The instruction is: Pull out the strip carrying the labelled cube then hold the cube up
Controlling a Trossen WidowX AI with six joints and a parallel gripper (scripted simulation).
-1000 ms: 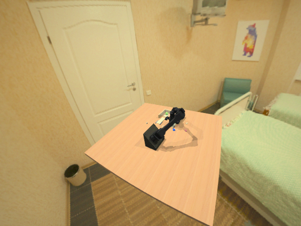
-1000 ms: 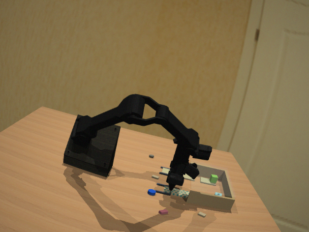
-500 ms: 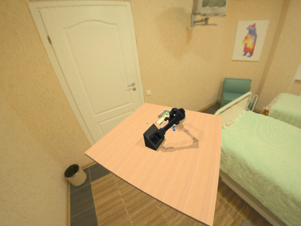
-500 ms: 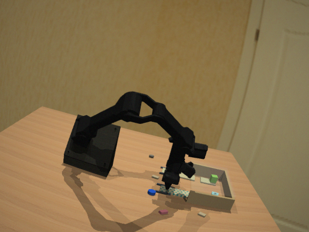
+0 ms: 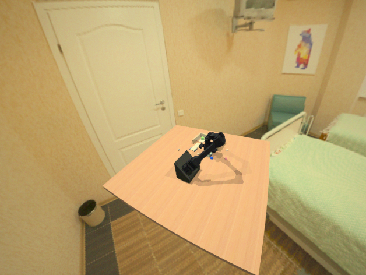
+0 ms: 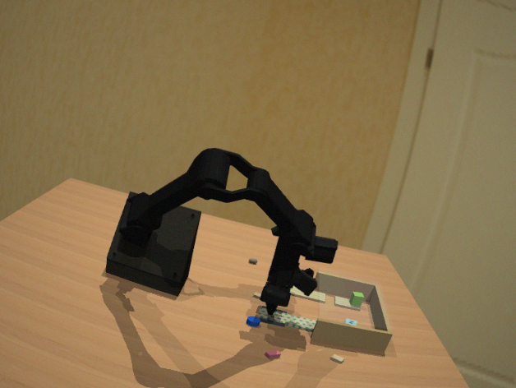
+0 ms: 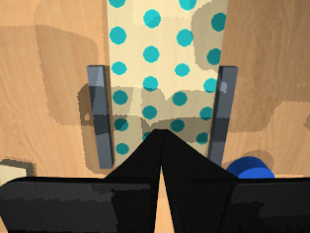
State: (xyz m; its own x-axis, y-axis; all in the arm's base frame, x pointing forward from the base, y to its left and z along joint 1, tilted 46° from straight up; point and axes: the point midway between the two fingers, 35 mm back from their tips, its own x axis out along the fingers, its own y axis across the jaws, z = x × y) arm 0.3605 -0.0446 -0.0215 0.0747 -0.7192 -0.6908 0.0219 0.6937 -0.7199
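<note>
My gripper tip is 200 mm short of the light blue labelled cube, 20 mm below it and 10 mm to the left of it. Round my gripper tip: pink block: 190 mm to the right, 20 mm ahead; then blue disc: 60 mm to the right, 30 mm behind.
</note>
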